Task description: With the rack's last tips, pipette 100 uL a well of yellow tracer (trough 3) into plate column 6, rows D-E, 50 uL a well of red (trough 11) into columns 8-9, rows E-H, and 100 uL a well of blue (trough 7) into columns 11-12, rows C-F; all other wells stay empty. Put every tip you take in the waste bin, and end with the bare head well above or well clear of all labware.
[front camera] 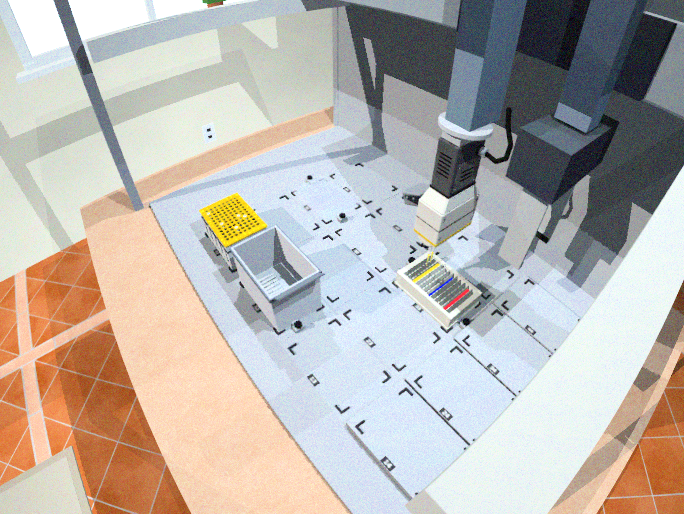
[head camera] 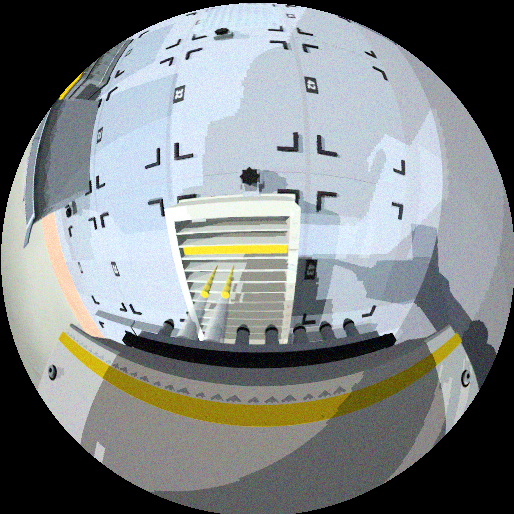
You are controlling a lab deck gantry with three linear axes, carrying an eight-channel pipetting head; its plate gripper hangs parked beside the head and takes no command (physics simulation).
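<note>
The pipetting head (front camera: 445, 218) (head camera: 265, 445) is over the rear of the white reservoir (front camera: 423, 302) (head camera: 230, 207). Two tips with yellow liquid (front camera: 429, 256) (head camera: 226, 293) hang from its second and third nozzles from the left in the head view; their exact height is unclear. The reservoir holds yellow (front camera: 426, 273) (head camera: 235, 249), blue (front camera: 441, 286) and red (front camera: 456, 299) strips. The yellow rack (front camera: 231, 238) (head camera: 72, 86) holds several pale tips. The grey waste bin (front camera: 298, 306) (head camera: 72, 145) stands beside it. A faint clear plate (front camera: 327, 193) (head camera: 245, 17) is on the deck. The plate gripper (front camera: 528, 248) hangs open, with nothing between its paddles.
Black locating knobs (front camera: 342, 216) (head camera: 250, 176) stand on the deck, one close to the reservoir's end. Another knob (front camera: 297, 324) stands near the waste bin. A grey post (front camera: 105, 118) rises at the left, and a pale wall (front camera: 552, 386) borders the deck at the right.
</note>
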